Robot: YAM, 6 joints.
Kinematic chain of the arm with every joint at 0, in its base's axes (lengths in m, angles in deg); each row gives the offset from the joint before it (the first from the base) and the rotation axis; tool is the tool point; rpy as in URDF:
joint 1: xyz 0 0 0.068 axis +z
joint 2: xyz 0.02 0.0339 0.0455 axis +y
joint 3: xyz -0.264 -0.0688 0 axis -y
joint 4: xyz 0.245 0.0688 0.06 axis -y
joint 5: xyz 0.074 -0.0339 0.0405 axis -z
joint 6: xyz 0.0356 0 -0.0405 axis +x
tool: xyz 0 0 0 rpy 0 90 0
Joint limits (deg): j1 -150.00..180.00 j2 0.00..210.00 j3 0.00..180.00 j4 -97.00..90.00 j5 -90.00..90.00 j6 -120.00..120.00
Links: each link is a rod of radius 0.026 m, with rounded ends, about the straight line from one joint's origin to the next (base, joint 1, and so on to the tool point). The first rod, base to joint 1, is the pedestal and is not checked.
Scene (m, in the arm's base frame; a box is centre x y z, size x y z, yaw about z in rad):
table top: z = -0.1
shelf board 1: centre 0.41 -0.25 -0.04 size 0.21 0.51 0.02 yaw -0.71
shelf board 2: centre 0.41 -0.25 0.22 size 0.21 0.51 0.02 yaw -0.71
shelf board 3: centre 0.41 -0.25 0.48 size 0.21 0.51 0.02 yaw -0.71
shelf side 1: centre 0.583 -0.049 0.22 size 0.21 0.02 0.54 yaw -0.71
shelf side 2: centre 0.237 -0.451 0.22 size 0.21 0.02 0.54 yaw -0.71
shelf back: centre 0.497 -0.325 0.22 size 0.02 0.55 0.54 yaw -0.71
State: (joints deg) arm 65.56 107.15 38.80 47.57 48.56 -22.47
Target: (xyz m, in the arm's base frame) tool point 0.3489 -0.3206 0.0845
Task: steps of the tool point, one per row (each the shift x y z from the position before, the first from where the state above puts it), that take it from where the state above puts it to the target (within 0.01 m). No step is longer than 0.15 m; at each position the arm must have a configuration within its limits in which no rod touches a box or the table.
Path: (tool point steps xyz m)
1: 0.0741 -0.0295 -0.0022
2: 0.0683 -0.0489 -0.0030
3: 0.0573 -0.0668 -0.0039
4: 0.0415 -0.0821 -0.0048
5: 0.0217 -0.0935 -0.0056
6: -0.0012 -0.0997 -0.0065
7: -0.0256 -0.1000 -0.0072
8: -0.0502 -0.0942 -0.0079

